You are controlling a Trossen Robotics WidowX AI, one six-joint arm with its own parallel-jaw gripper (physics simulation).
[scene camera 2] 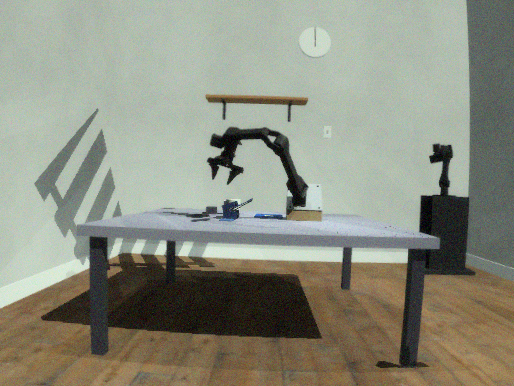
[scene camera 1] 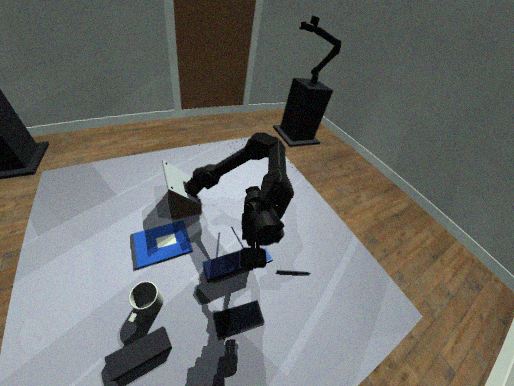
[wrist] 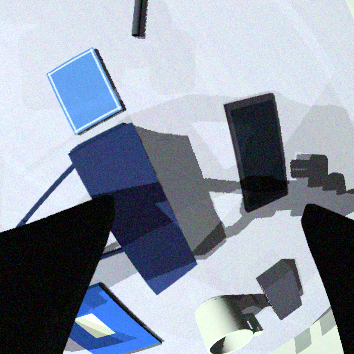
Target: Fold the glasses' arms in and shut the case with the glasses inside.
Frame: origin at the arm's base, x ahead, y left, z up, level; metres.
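Where they show: gripper, fingertip midpoint: [scene camera 2: 220, 182] [wrist: 213, 211]; arm's base, link origin: [scene camera 2: 299, 201] [scene camera 1: 189, 189].
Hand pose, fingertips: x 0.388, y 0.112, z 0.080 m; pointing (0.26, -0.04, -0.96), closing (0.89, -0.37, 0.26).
Things, the pixels of their top centre, and the offset from my fingertips. "*": a spot on its surface instead.
- dark blue glasses case, surface spot: [scene camera 1: 222, 267] * 0.035 m back, 0.072 m right, 0.104 m down
- light blue square, surface spot: [wrist: 85, 92] * 0.053 m back, 0.086 m left, 0.172 m down
- pen, top centre: [scene camera 1: 294, 271] 0.048 m ahead, 0.191 m left, 0.167 m down
- dark flat slab, top centre: [wrist: 261, 154] [scene camera 1: 239, 317] 0.120 m ahead, 0.062 m right, 0.169 m down
- white mug, surface spot: [wrist: 220, 322] * 0.019 m back, 0.277 m right, 0.117 m down
- dark box, top centre: [wrist: 285, 298] [scene camera 1: 137, 352] [scene camera 2: 211, 207] 0.116 m ahead, 0.358 m right, 0.142 m down
- blue book, top centre: [wrist: 100, 331] [scene camera 1: 160, 242] [scene camera 2: 268, 215] 0.226 m back, 0.260 m right, 0.169 m down
The dark blue glasses case [scene camera 1: 222, 267] [scene camera 2: 231, 209] [wrist: 120, 172] stands on the table with its lid tipped over the opening; its inside does not show, and I cannot tell whether the lid is fully down. The glasses' two thin arms stick out unfolded from the case's side, one arm [scene camera 1: 218, 246] [wrist: 47, 194] at an angle and the other arm [scene camera 1: 237, 236] [wrist: 111, 253] partly behind a finger in the wrist view. The lenses are hidden. My gripper [scene camera 1: 254, 257] [scene camera 2: 222, 181] [wrist: 213, 211] is open and empty, well above the case.
A light blue square [scene camera 1: 269, 255] [wrist: 85, 92] and a pen [scene camera 1: 293, 273] [wrist: 139, 17] lie near the case. A dark flat slab [scene camera 1: 239, 319] [wrist: 257, 145], white mug [scene camera 1: 145, 295] [wrist: 220, 322], dark box [scene camera 1: 137, 354] [wrist: 282, 292] and blue book [scene camera 1: 145, 250] [wrist: 135, 332] are around it.
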